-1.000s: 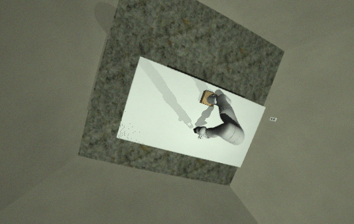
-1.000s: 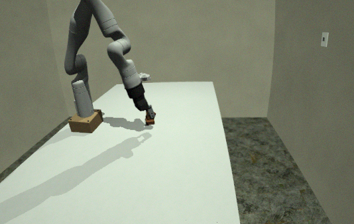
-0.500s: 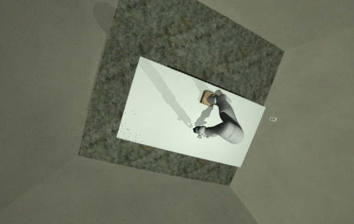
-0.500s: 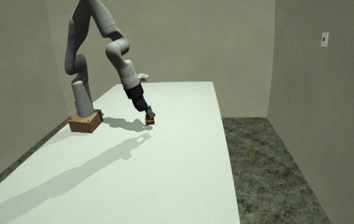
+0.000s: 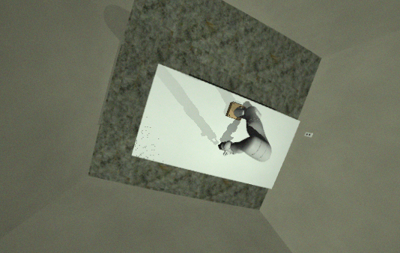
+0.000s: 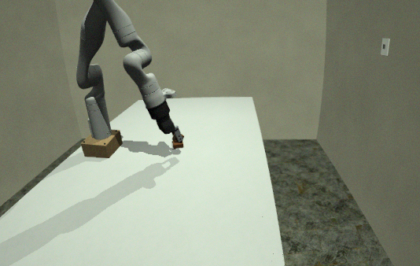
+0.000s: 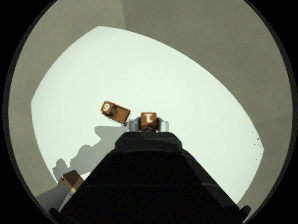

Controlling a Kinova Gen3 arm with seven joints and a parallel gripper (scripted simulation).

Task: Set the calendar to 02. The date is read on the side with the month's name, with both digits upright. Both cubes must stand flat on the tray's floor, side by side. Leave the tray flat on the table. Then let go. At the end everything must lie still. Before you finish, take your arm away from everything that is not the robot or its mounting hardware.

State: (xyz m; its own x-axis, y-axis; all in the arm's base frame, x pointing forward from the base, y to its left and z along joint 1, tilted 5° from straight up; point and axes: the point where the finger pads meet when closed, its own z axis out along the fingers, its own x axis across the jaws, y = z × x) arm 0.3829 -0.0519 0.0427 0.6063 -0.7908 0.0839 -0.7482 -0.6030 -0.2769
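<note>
My gripper is now 10 cm to the right of the brown tray, 8 cm above it and 3 cm past it. Round my hand: brown calendar cube 1 cm below.
</note>
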